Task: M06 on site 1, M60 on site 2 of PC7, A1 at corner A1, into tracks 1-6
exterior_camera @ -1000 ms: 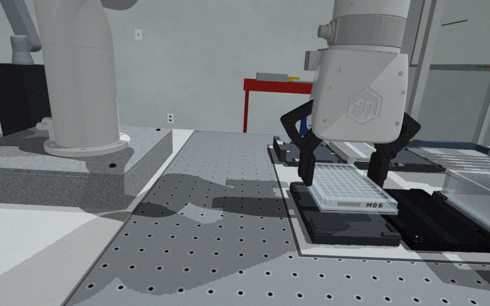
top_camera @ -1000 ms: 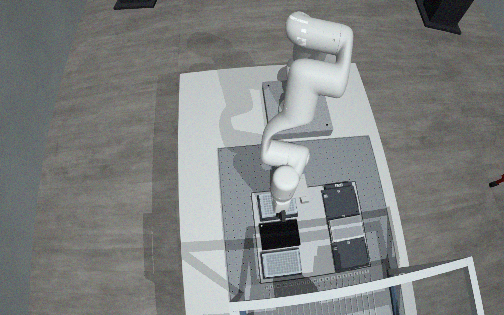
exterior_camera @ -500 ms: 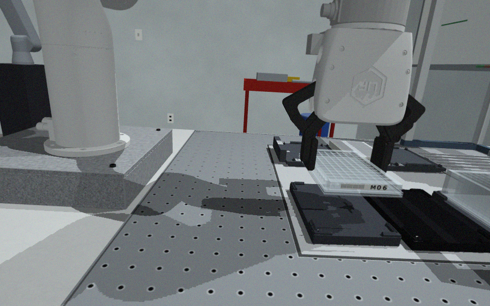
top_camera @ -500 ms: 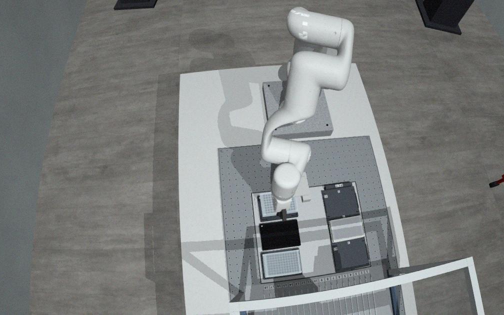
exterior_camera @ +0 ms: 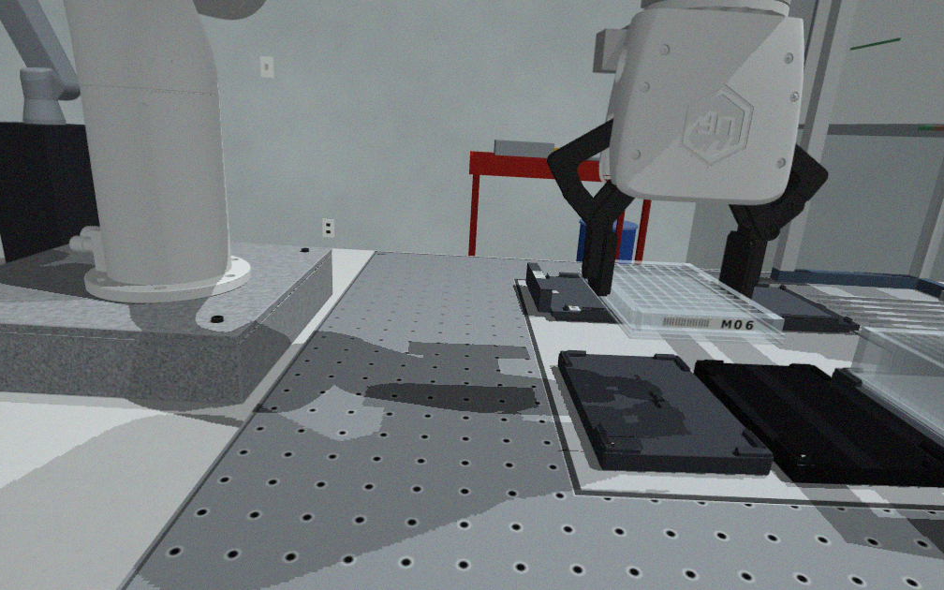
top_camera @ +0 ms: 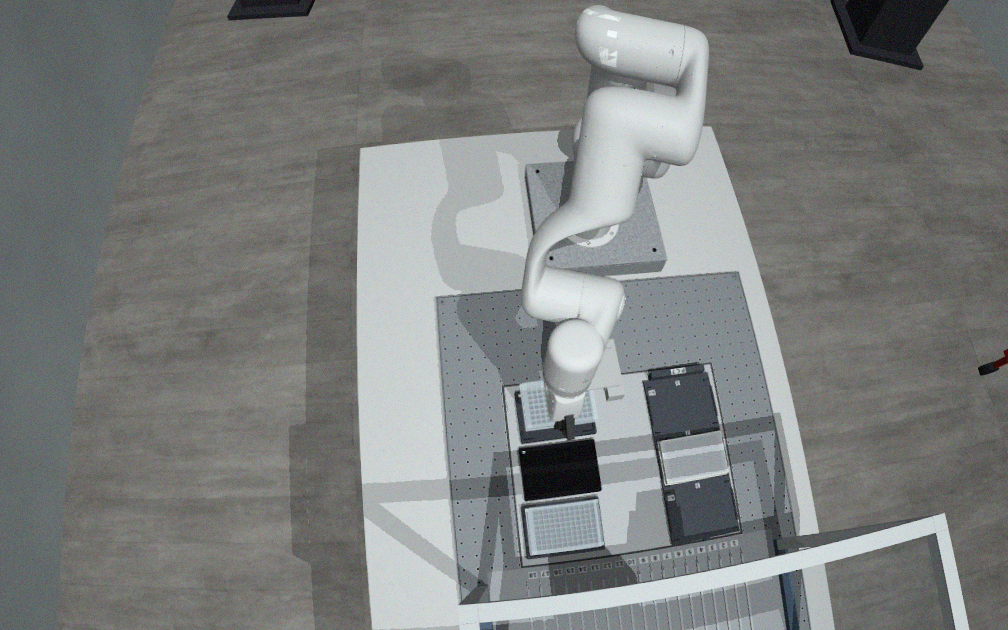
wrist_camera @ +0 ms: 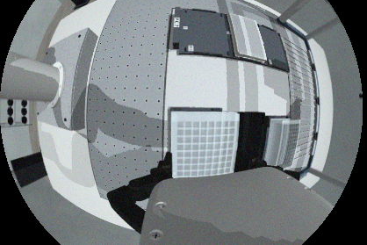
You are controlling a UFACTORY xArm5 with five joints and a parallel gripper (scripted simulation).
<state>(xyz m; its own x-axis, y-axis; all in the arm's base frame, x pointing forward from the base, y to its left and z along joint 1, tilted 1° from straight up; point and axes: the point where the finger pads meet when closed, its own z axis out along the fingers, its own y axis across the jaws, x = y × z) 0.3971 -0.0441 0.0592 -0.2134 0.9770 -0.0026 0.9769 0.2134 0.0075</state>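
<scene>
The plate nest S1 lies 90 mm below my hand. The rest, counted from my hand: plate carrier PC7: 270 mm to the left, 80 mm below, 70 mm ahead; then plate M06: 10 mm below; then plate nest S2: 110 mm ahead, 90 mm below, 20 mm to the left.
</scene>
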